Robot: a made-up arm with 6 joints.
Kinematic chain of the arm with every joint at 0, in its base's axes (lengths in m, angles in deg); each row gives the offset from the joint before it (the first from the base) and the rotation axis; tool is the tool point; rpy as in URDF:
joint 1: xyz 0 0 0.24 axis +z
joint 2: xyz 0 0 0 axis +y
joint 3: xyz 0.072 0 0.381 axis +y
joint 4: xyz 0.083 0 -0.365 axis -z
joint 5: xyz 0 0 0 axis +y
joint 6: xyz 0.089 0 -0.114 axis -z
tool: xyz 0 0 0 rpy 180 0 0
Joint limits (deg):
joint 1: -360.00..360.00
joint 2: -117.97..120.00
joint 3: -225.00..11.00
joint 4: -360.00..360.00
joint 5: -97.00..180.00
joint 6: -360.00..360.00
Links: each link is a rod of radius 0.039 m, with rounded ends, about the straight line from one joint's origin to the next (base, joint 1, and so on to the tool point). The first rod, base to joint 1, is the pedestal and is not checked.
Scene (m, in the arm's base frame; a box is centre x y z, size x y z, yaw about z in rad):
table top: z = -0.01
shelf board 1: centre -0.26 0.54 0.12 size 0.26 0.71 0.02 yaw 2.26
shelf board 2: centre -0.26 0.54 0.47 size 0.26 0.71 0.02 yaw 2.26
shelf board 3: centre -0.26 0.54 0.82 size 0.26 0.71 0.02 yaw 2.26
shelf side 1: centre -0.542 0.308 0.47 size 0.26 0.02 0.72 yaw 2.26
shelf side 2: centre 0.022 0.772 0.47 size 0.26 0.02 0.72 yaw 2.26
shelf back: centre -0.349 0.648 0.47 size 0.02 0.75 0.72 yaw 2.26
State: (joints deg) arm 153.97 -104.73 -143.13 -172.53 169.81 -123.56
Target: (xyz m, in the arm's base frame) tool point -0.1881 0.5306 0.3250
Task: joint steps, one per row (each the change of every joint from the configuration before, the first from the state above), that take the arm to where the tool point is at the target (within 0.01 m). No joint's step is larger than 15 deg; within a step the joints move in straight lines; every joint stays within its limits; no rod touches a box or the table.
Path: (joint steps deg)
1: -4.93 13.24 13.52 2.60 -1.25 0.00
2: -4.93 13.24 13.52 2.61 -1.26 0.00
3: -4.92 13.23 13.53 2.60 -1.25 0.00
4: -4.93 13.24 13.52 2.60 -1.26 0.00
5: -4.93 13.24 13.52 2.61 -1.25 0.00
6: -4.93 13.24 13.52 2.60 -1.26 0.00
7: -4.93 13.23 13.52 2.60 -1.25 0.00
8: -4.92 13.24 13.53 2.61 -1.26 0.00
9: -4.93 13.24 13.52 2.60 -1.25 0.00
10: 1.84 4.86 -9.99 -2.34 -3.66 0.00
11: 1.84 4.85 -10.00 -2.34 -3.65 0.00
12: 1.84 4.86 -9.99 -2.35 -3.65 0.00

